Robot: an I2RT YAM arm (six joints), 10 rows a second.
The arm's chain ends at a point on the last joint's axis. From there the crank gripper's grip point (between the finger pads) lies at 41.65 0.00 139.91 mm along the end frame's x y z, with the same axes.
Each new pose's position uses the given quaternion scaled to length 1; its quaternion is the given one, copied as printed.
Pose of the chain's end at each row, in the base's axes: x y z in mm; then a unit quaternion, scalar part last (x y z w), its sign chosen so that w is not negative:
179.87 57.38 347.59 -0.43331 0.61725 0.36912 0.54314
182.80 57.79 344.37 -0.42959 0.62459 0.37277 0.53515
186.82 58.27 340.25 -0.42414 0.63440 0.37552 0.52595
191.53 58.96 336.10 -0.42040 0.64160 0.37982 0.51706
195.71 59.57 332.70 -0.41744 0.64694 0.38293 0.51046
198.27 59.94 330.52 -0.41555 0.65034 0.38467 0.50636
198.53 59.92 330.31 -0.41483 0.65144 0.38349 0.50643
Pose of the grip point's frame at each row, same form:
227.49 181.41 287.10 -0.43331 0.61725 0.36912 0.54314
229.10 181.54 282.30 -0.42959 0.62459 0.37277 0.53515
232.00 181.39 276.14 -0.42414 0.63440 0.37552 0.52595
235.02 181.87 270.43 -0.42040 0.64160 0.37982 0.51706
237.96 182.30 265.91 -0.41744 0.64694 0.38293 0.51046
239.78 182.53 263.01 -0.41555 0.65034 0.38467 0.50636
240.38 182.28 262.58 -0.41483 0.65144 0.38349 0.50643

